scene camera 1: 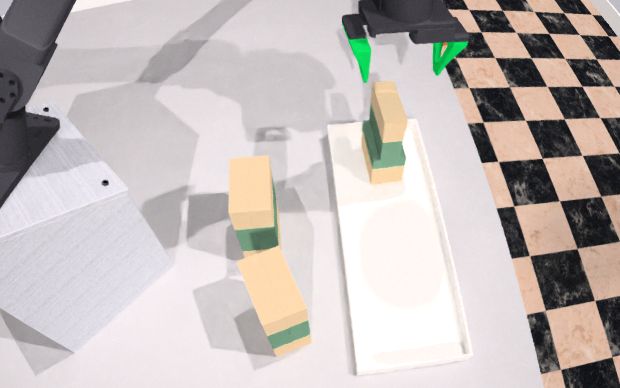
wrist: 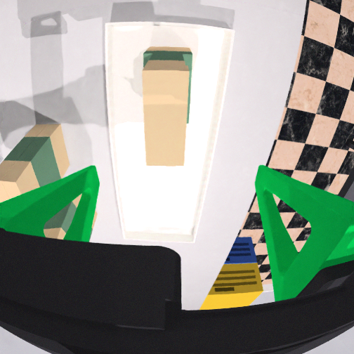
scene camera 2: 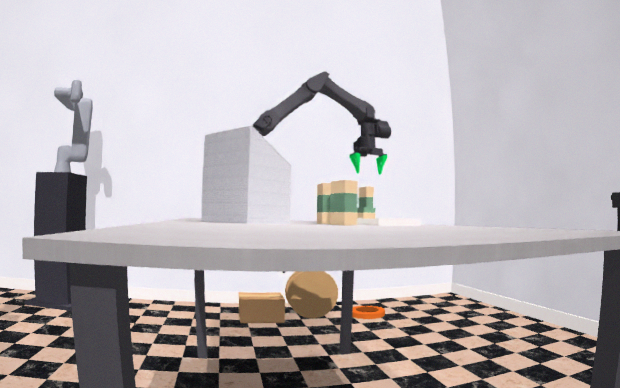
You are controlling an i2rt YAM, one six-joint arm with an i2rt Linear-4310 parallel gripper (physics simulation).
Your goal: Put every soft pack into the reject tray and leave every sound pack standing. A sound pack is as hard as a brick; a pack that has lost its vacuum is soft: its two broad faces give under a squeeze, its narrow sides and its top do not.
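Seen in the pictures: gripper, fingertip midpoint: (scene camera 1: 400,75) (scene camera 2: 369,173); arm's base, origin of the base link: (scene camera 1: 4,162) (scene camera 2: 247,149).
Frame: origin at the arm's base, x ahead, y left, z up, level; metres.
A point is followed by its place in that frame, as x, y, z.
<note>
My gripper (scene camera 1: 401,77) @[0.461, 0.190, -0.051] (scene camera 2: 369,173) @[0.461, 0.190, -0.051] (wrist: 176,173) has its green fingers wide apart and empty, above the pack in the tray. That tan pack with a green band (scene camera 1: 392,120) @[0.453, 0.159, -0.103] (scene camera 2: 366,202) @[0.444, 0.153, -0.165] (wrist: 166,120) is upright at the far end of the white reject tray (scene camera 1: 410,322) @[0.489, -0.068, -0.243] (scene camera 2: 400,222) @[0.494, -0.130, -0.236] (wrist: 155,215); its upper part is narrower than the part below. Two more banded packs stand on the table between tray and arm base: a farther one (scene camera 1: 251,185) @[0.282, 0.050, -0.107] (scene camera 2: 324,202) @[0.267, 0.011, -0.173] (wrist: 42,150) and a nearer, turned one (scene camera 1: 272,290) @[0.322, -0.082, -0.106] (scene camera 2: 344,202) @[0.314, -0.121, -0.176], partly hidden behind a finger in the wrist view.
The grey block under the arm (scene camera 1: 80,260) @[0.091, -0.072, -0.093] (scene camera 2: 226,175) @[-0.055, -0.091, -0.098] stands left of the packs. The table edge and checkered floor (scene camera 1: 562,230) lie right of the tray. A yellow and blue object (wrist: 235,280) shows beyond the tray in the wrist view.
</note>
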